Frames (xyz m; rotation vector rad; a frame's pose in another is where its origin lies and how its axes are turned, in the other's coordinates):
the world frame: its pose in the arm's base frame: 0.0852 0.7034 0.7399 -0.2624 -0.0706 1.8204
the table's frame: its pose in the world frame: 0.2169 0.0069 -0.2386 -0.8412 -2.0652 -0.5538
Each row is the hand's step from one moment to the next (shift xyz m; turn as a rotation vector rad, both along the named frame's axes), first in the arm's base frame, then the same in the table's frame.
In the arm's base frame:
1: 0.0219 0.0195 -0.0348 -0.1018 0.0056 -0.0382
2: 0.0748 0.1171 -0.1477 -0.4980 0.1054 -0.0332
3: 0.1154 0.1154 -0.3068 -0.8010 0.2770 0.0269
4: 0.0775 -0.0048 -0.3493 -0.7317 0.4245 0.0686
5: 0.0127 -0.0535 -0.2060 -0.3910 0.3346 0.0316
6: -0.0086 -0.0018 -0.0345 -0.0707 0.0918 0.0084
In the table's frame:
1: -0.0454 -0.0030 -0.0011 0.0099 0.0938 0.0545
2: -0.2005 0.0204 -0.0229 0.1347 0.4775 0.1186
3: -0.3424 0.0085 0.0588 0.2320 0.8130 0.0653
4: -0.3063 -0.0169 0.1842 0.1699 0.8266 -0.0904
5: -0.1441 -0.0090 0.1569 0.0385 0.4992 -0.1231
6: -0.0229 0.0112 0.0249 -0.0049 0.1064 -0.0465

